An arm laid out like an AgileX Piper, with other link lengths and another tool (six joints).
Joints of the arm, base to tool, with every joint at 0 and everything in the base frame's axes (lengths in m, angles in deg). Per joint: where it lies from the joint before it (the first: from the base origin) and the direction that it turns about. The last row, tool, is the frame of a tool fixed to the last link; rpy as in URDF.
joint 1: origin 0 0 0.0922 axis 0 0 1
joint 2: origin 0 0 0 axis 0 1 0
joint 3: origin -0.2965 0 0.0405 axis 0 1 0
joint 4: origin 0.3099 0 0.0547 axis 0.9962 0 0.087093
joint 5: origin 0 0 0 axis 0 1 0
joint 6: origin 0.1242 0 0.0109 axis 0.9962 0 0.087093
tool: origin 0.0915 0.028 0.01 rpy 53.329 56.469 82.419
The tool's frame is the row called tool.
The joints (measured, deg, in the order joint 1, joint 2, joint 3, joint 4, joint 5, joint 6), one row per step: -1.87, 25.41, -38.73, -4.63, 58.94, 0.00; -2.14, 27.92, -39.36, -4.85, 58.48, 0.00; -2.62, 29.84, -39.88, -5.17, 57.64, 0.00; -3.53, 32.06, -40.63, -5.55, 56.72, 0.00; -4.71, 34.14, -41.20, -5.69, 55.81, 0.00; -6.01, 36.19, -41.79, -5.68, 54.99, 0.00; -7.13, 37.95, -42.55, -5.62, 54.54, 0.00; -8.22, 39.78, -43.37, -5.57, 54.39, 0.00; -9.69, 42.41, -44.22, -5.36, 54.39, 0.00; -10.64, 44.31, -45.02, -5.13, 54.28, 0.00; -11.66, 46.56, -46.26, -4.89, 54.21, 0.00; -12.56, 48.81, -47.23, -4.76, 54.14, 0.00; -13.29, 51.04, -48.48, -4.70, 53.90, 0.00; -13.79, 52.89, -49.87, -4.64, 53.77, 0.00
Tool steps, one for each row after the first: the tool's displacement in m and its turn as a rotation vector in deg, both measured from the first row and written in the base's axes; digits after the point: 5 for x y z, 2 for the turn. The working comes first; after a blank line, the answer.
Tool pose at each row, in the base's axes (x y z in m, rotation vector in deg; the steps are taken from these numbers as rounded here): 0.20516, 0.00632, 0.23951, 22.94, 116.00, 39.22; 0.21296, 0.00442, 0.23665, 23.73, 117.29, 38.75; 0.22022, 0.00142, 0.23584, 24.29, 117.75, 38.08; 0.22863, -0.00363, 0.23564, 25.24, 118.07, 37.10; 0.23652, -0.00925, 0.23425, 26.56, 118.28, 36.25; 0.24407, -0.01523, 0.23262, 28.07, 118.44, 35.51; 0.25014, -0.02051, 0.23234, 29.43, 118.54, 34.93; 0.25564, -0.02593, 0.23122, 30.94, 118.90, 34.35; 0.26247, -0.03312, 0.22609, 33.37, 119.86, 33.75; 0.26802, -0.03788, 0.22390, 34.91, 120.29, 33.49; 0.27500, -0.04346, 0.22317, 36.51, 120.62, 33.21; 0.28146, -0.04895, 0.21995, 38.11, 121.25, 32.89; 0.28904, -0.05424, 0.21908, 39.25, 121.55, 32.58; 0.29606, -0.05839, 0.22067, 39.95, 121.59, 32.39

0.00780, -0.00190, -0.00286, -0.17, 1.42, -0.30; 0.01506, -0.00490, -0.00367, -0.47, 2.01, -0.80; 0.02347, -0.00995, -0.00387, -0.82, 2.58, -1.72; 0.03136, -0.01557, -0.00526, -0.91, 3.20, -2.85; 0.03891, -0.02155, -0.00689, -0.84, 3.85, -4.06; 0.04498, -0.02683, -0.00717, -0.71, 4.41, -5.12; 0.05048, -0.03225, -0.00829, -0.55, 5.27, -6.18; 0.05731, -0.03944, -0.01342, -0.09, 7.03, -7.59; 0.06286, -0.04420, -0.01561, 0.30, 7.99, -8.48; 0.06984, -0.04978, -0.01634, 0.72, 8.90, -9.44; 0.07630, -0.05527, -0.01956, 1.08, 10.08, -10.30; 0.08388, -0.06056, -0.02043, 1.29, 10.80, -11.00; 0.09090, -0.06471, -0.01884, 1.44, 11.11, -11.48
